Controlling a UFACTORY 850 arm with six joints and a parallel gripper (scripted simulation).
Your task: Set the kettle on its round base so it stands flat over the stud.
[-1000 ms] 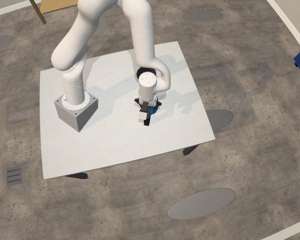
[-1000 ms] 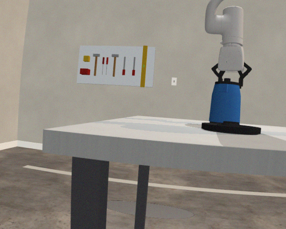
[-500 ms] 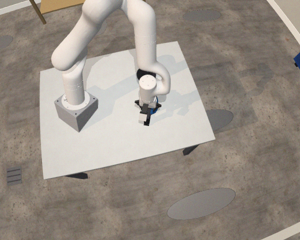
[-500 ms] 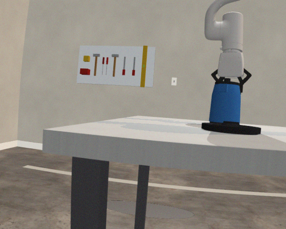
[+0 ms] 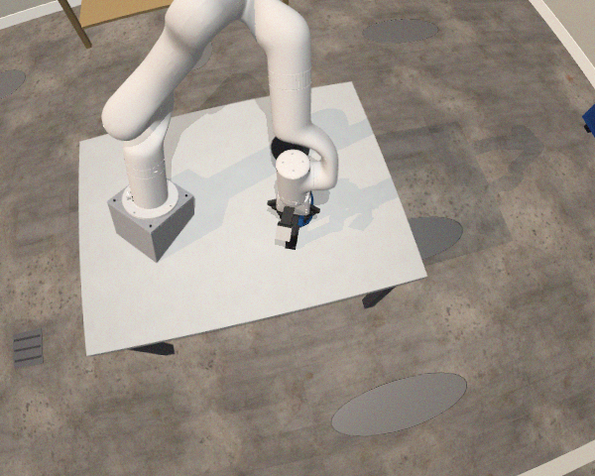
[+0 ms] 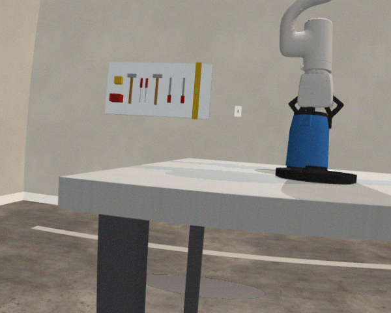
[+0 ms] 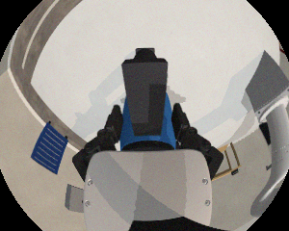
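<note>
My gripper is now 20 mm short of the blue kettle, 30 mm to the right of it and 50 mm above it. Also, from my hand: black round base (100 mm ahead, 330 mm to the left, 120 mm below).
</note>
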